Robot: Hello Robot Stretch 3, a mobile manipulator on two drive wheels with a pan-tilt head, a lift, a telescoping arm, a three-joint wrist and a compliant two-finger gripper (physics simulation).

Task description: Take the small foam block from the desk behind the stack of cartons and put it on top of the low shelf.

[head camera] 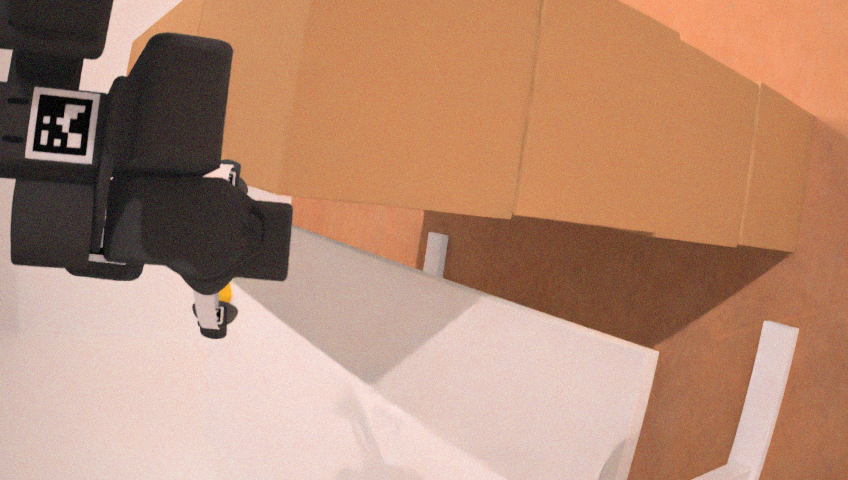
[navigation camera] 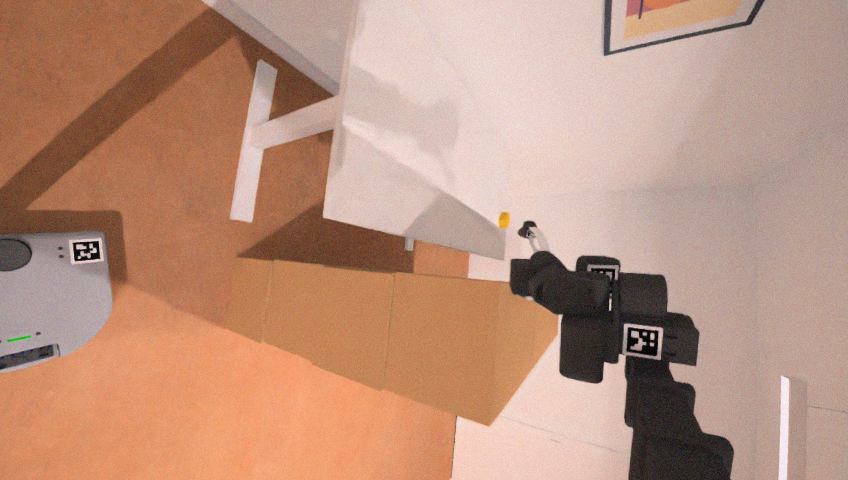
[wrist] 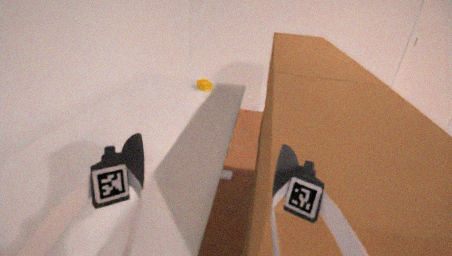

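Where they show: gripper, fingertip midpoint: (navigation camera: 525, 258) (wrist: 211, 158); robot's base at its link origin: (navigation camera: 7, 253).
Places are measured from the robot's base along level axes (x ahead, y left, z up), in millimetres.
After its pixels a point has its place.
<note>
The small foam block (head camera: 224, 292) @[x 25, y -1799, z 741 mm] (navigation camera: 504, 220) @[x 32, y -1797, z 758 mm] (wrist: 204, 85) @[x 32, y -1797, z 757 mm] is yellow and sits near the far end of the white desk (head camera: 535, 368) @[x 95, y -628, z 720 mm] (navigation camera: 380, 196) @[x 122, y -642, z 720 mm] (wrist: 195, 145) @[x 39, y -1199, z 720 mm]. In the head view it is partly hidden by a finger. My gripper (head camera: 222, 249) @[x -26, y -595, z 1127 mm] (navigation camera: 528, 264) @[x -26, y -595, z 1127 mm] (wrist: 211, 158) @[x -26, y -595, z 1127 mm] is open, with its fingers wide apart and nothing between them. In the wrist view the block is beyond the fingertips, slightly left of the middle. The stack of brown cartons (head camera: 410, 107) @[x -170, y -559, z 958 mm] (navigation camera: 333, 321) @[x -228, y -540, z 617 mm] (wrist: 350, 125) @[x -239, y -743, z 1080 mm] stands beside the desk, close to the right finger in the wrist view. I cannot make out the low shelf.
A gap with brown floor (head camera: 535, 273) (navigation camera: 178, 142) separates desk and cartons. White desk legs (head camera: 764, 380) (navigation camera: 245, 178) stand below the top. My grey base (navigation camera: 59, 297) @[x -110, y -73, z 160 mm] shows at the left of the navigation view. A framed picture (navigation camera: 684, 41) @[x 703, y -1405, z 1560 mm] hangs on the wall.
</note>
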